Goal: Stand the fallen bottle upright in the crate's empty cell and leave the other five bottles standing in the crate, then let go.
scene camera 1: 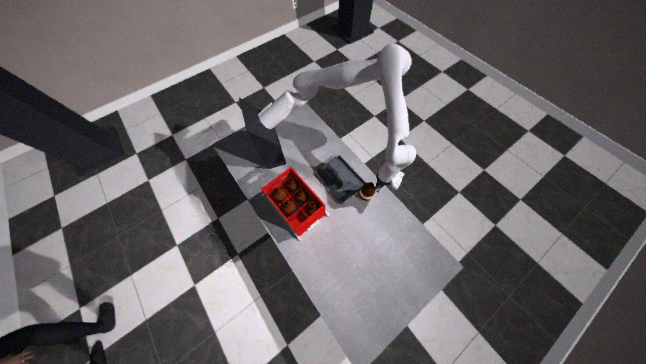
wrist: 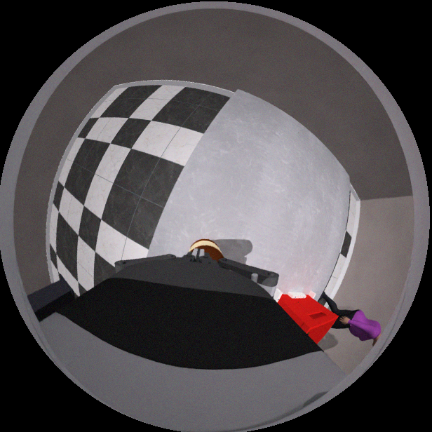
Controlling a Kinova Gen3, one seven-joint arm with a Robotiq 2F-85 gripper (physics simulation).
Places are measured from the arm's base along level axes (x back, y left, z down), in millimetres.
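Pixels of known places: gripper, fingertip midpoint: (scene camera 1: 377,188); arm's base at its link origin: (scene camera 1: 265,121).
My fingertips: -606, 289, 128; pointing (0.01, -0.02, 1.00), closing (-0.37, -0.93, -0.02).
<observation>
For each thing: its top centre in the pictures, then the offset to it from my fingertips, as dx, dy, dz. "spot": a spot on its surface instead. Level surfaces: height alone.
- fallen brown bottle at its top centre: (scene camera 1: 371,184) +27, -24, -31
- grey table top at its surface level: dz +124
- black tray at a spot on its surface: (scene camera 1: 338,177) spot: +205, -89, +119
- red crate at a spot on its surface: (scene camera 1: 311,222) spot: +59, -376, +54
The fallen brown bottle (scene camera 1: 367,190) (wrist: 207,246) lies on its side on the grey table top (scene camera 1: 361,271), just right of a black tray (scene camera 1: 338,177). My gripper (scene camera 1: 378,184) (wrist: 197,254) is low at the bottle's right end, and its fingers are shut with nothing between them. In the wrist view the bottle shows just beyond the closed fingertips. The red crate (scene camera 1: 311,222) (wrist: 310,314) stands left of the tray. Five brown bottles stand upright in it, among them one at the back (scene camera 1: 291,184) and one at the front right (scene camera 1: 311,208). Its front cell (scene camera 1: 298,218) is empty.
A dark block (scene camera 1: 264,136) bearing the arm's base stands behind the crate. A dark beam (scene camera 1: 53,122) runs at the left and a dark post (scene camera 1: 354,15) stands at the back. A person (scene camera 1: 53,332) (wrist: 362,326) is on the checkered floor at the lower left.
</observation>
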